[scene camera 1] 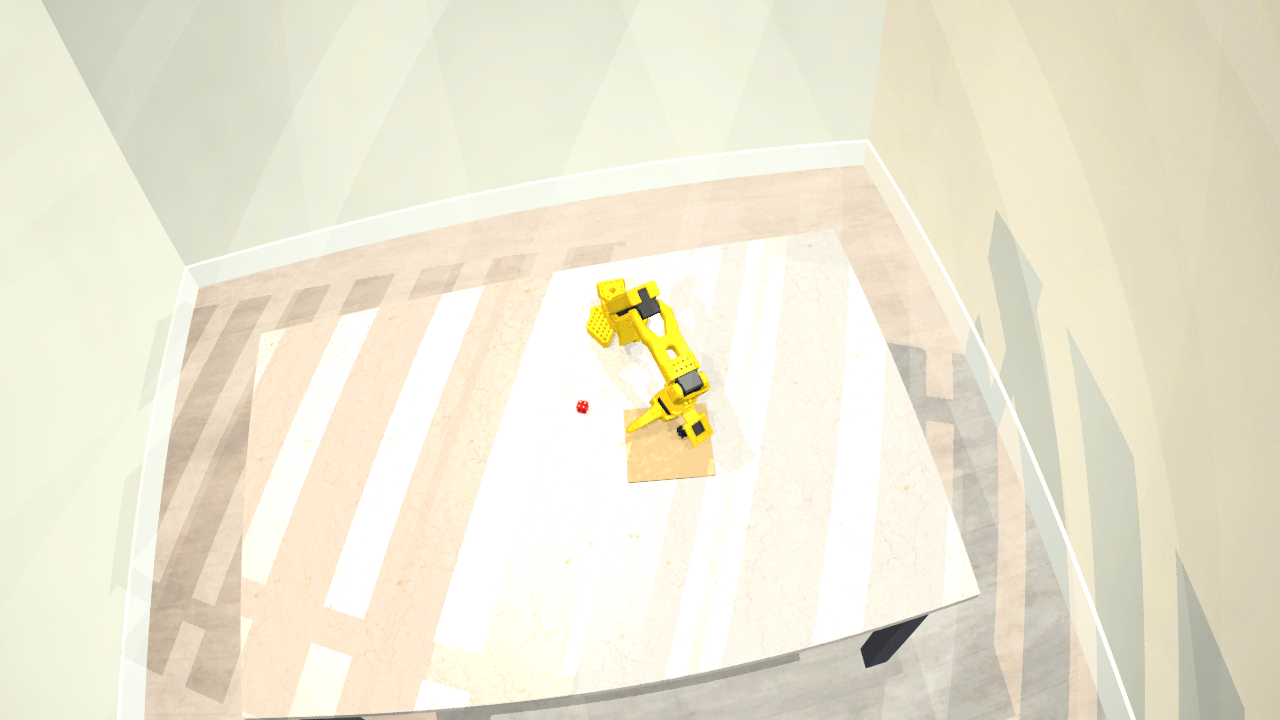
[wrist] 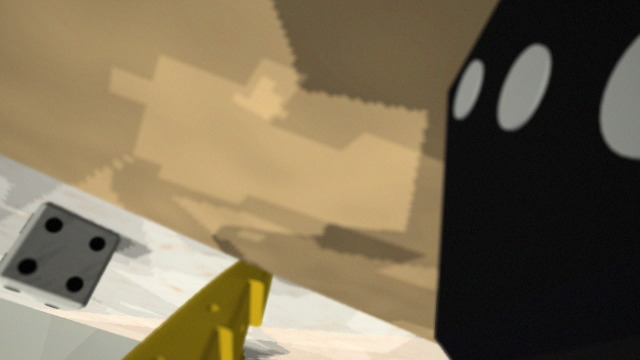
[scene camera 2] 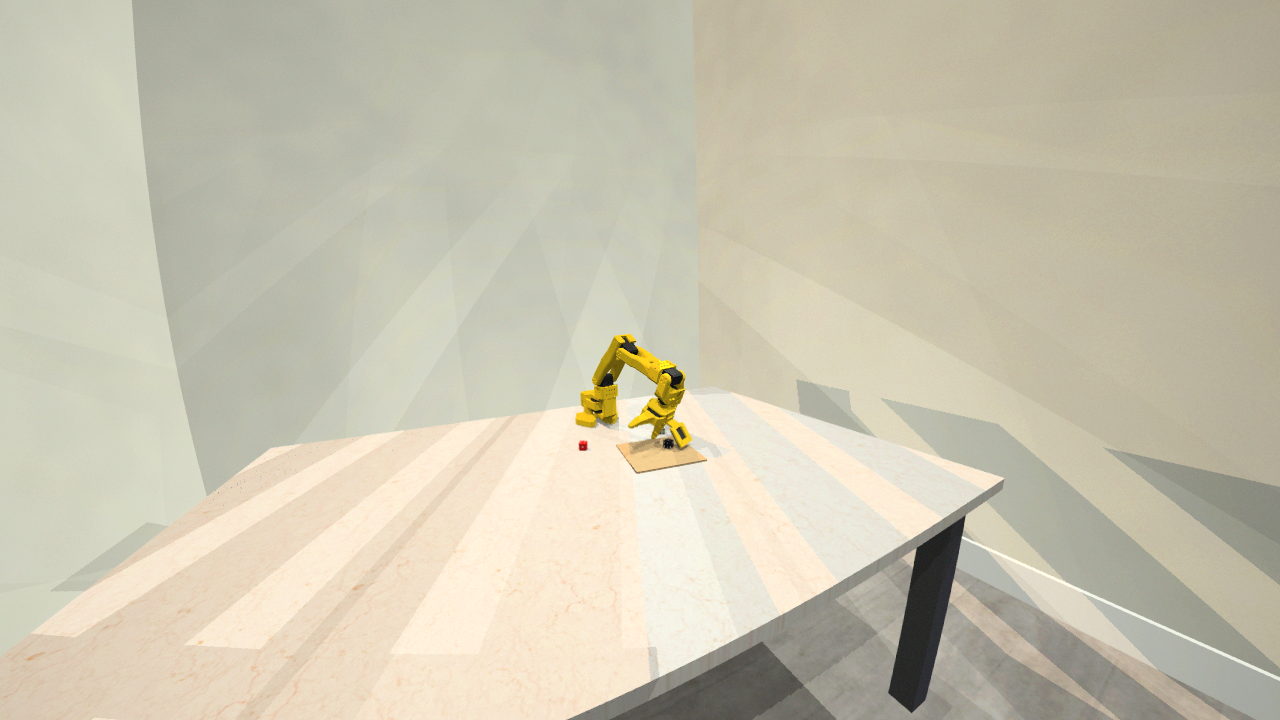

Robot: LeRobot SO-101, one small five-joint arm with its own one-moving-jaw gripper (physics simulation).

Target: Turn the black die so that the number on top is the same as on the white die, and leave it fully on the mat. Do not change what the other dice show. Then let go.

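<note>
The black die rests on the tan mat. It fills the right of the wrist view, with three pale pips at the upper part; its top number is unclear. The white die stands off the mat. Its large grey face shows four pips; a thin pale face below shows pips at a steep angle and seems to be its top. My gripper is open, low over the mat and left of the black die. The moving jaw is outside the wrist view.
The red die stands on the table left of the mat. The arm's base is near the back edge. The square yellow wrist part hangs close beside the black die.
</note>
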